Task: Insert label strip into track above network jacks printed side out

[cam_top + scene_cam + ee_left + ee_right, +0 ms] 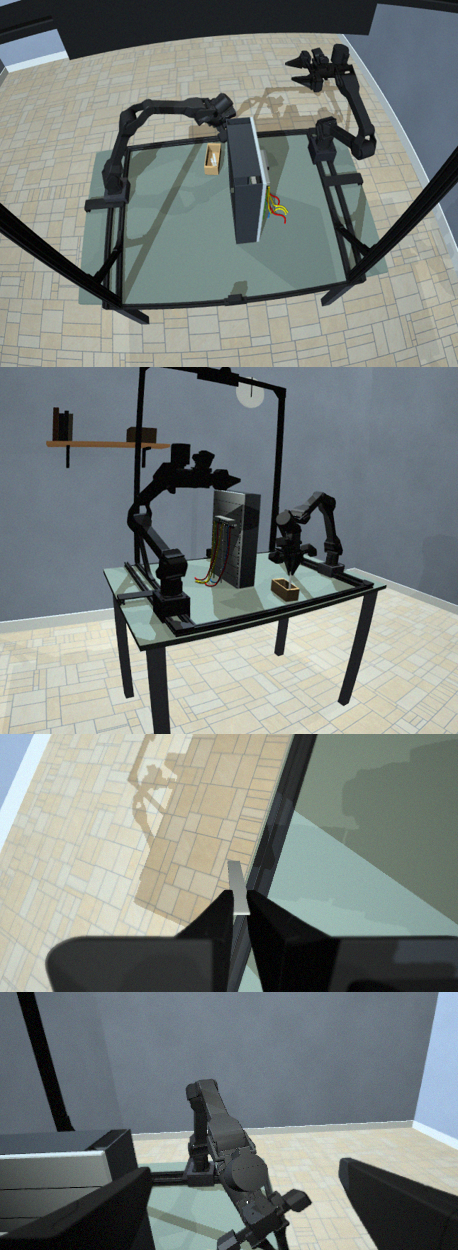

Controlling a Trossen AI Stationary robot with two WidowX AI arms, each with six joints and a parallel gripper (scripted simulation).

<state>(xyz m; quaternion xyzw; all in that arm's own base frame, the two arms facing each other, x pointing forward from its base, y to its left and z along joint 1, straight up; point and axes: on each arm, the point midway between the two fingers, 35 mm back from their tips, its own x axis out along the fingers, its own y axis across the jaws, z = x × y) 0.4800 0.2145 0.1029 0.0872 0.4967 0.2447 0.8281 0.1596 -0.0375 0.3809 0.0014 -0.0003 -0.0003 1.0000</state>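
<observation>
Now: the blue-white label strip 2 cm ahead of my left hand, 2 cm to the right of it and 4 cm below it. The rest, counted from my left hand: box 8 cm behind, 7 cm to the left, 14 cm below.
</observation>
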